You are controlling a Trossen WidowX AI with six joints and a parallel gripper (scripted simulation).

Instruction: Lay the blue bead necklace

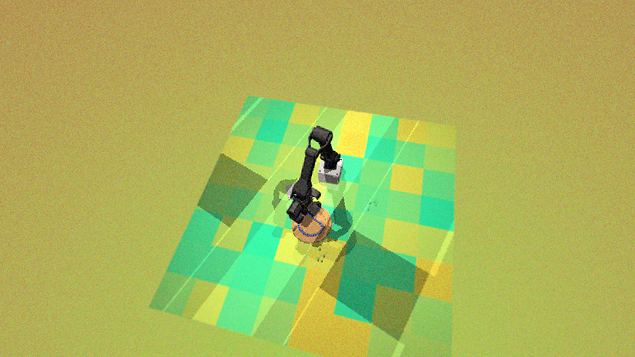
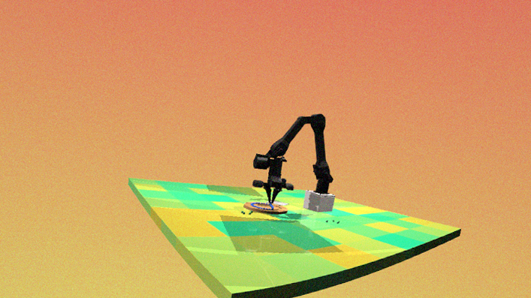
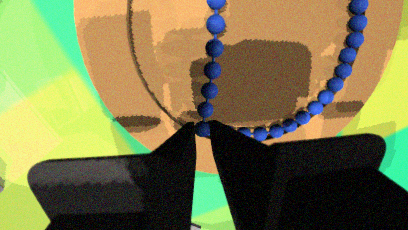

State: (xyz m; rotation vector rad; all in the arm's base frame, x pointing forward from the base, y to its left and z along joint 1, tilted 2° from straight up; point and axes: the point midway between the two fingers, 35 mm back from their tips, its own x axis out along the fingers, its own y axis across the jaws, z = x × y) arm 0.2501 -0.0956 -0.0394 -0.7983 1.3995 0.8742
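The round bead board is 5 cm ahead of my gripper tip, 3 cm to the left of it and 1 cm below it. The rest, counted from my gripper tip: flat grey piece (12 cm behind, 8 cm to the right, 2 cm below).
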